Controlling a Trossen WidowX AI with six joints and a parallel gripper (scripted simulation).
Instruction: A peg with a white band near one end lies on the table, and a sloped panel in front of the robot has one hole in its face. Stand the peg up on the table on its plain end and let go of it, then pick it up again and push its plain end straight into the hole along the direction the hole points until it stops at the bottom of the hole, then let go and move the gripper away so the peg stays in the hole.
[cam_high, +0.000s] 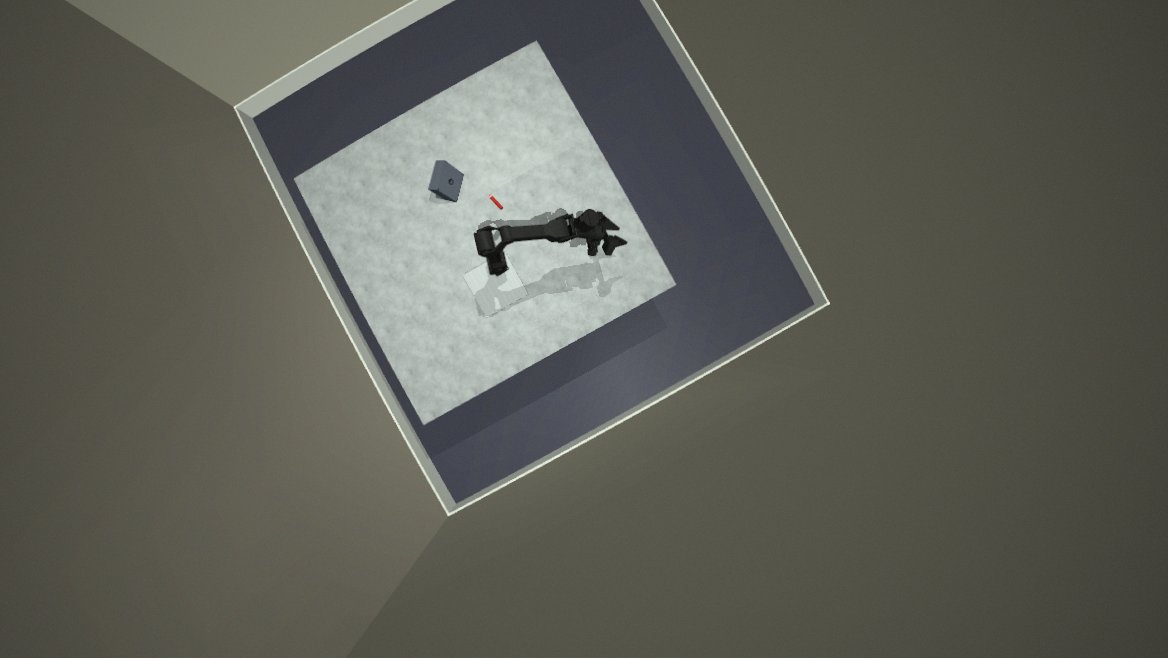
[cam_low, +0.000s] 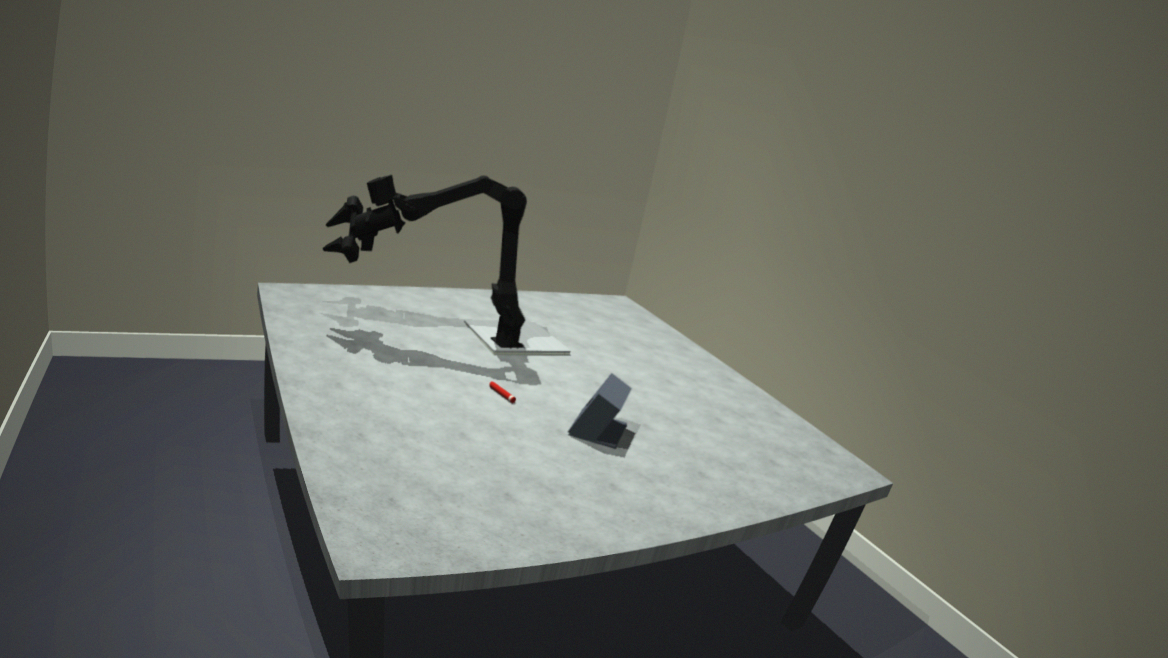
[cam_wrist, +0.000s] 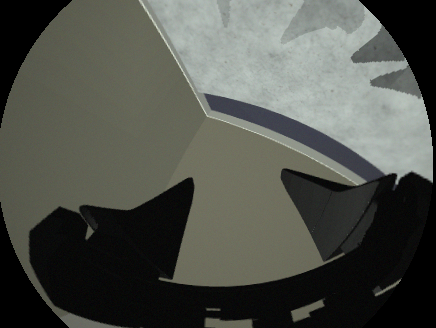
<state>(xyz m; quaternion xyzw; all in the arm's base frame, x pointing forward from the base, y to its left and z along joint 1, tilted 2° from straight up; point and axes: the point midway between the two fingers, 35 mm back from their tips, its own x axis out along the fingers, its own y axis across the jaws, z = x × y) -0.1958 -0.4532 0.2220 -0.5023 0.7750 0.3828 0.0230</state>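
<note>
The red peg lies 49 cm ahead of my gripper tip, 34 cm to the left of it and 21 cm below it. From my gripper tip the other things lie so: grey sloped panel (65 cm ahead, 47 cm to the left, 17 cm below).
</note>
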